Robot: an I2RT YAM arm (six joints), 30 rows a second.
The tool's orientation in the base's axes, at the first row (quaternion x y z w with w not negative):
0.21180, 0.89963, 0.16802, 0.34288
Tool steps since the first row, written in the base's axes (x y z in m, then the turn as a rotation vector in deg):
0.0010, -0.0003, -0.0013, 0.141, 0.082, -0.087
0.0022, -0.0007, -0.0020, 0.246, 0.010, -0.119
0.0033, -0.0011, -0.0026, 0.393, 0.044, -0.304
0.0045, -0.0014, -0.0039, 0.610, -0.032, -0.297
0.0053, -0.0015, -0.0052, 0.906, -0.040, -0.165
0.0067, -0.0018, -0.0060, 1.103, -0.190, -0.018
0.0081, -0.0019, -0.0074, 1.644, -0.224, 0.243
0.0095, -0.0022, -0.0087, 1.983, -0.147, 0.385
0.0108, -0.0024, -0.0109, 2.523, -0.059, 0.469
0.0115, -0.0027, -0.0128, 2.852, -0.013, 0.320
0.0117, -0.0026, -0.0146, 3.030, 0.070, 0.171
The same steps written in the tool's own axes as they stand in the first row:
-0.0001, -0.0006, 0.0016, -0.007, 0.069, 0.172
-0.0007, -0.0009, 0.0028, -0.096, 0.021, 0.255
-0.0014, -0.0012, 0.0039, -0.078, 0.006, 0.493
-0.0016, -0.0017, 0.0056, -0.266, 0.002, 0.625
-0.0015, -0.0022, 0.0071, -0.541, 0.133, 0.734
-0.0021, -0.0024, 0.0086, -0.829, 0.123, 0.742
-0.0024, -0.0028, 0.0105, -1.354, 0.355, 0.924
-0.0028, -0.0032, 0.0124, -1.622, 0.574, 1.069
-0.0025, -0.0041, 0.0148, -1.989, 0.830, 1.395
-0.0021, -0.0050, 0.0166, -2.107, 0.890, 1.734
-0.0012, -0.0056, 0.0180, -2.104, 0.942, 1.975

